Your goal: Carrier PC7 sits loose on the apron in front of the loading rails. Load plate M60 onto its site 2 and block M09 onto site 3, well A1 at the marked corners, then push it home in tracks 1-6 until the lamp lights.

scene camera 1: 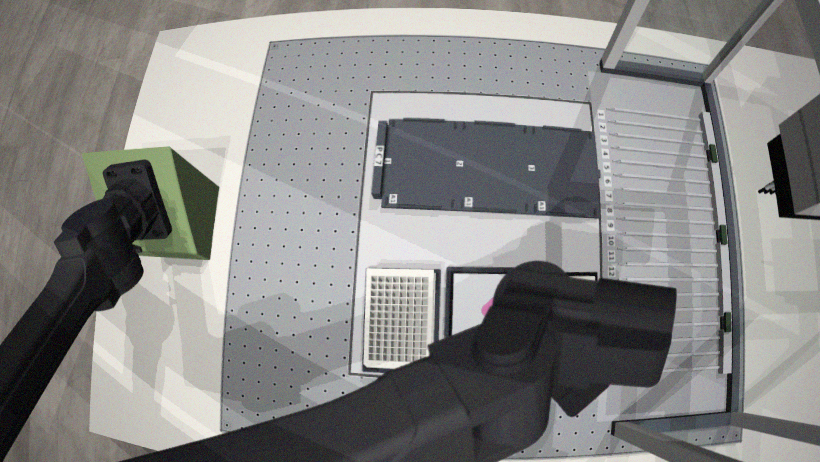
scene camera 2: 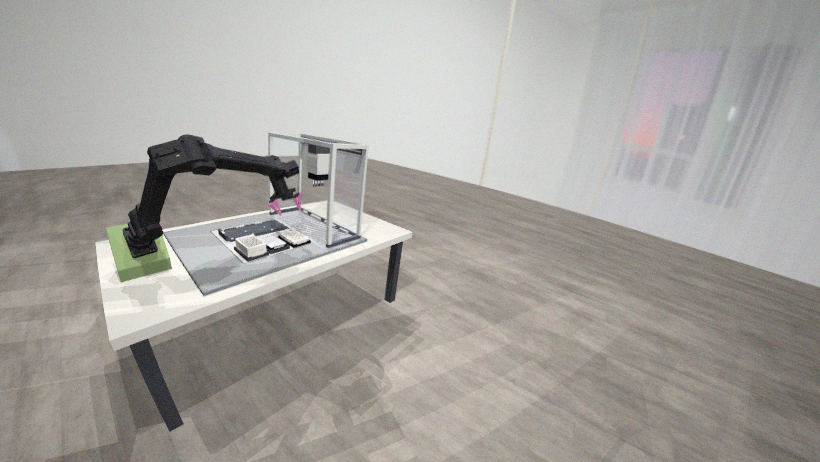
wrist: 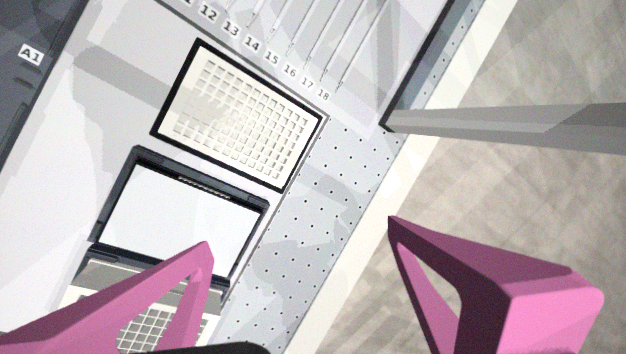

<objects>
My gripper is open and holds nothing. Also in view: a black-framed plate. A dark carrier rests on a perforated deck.
</objects>
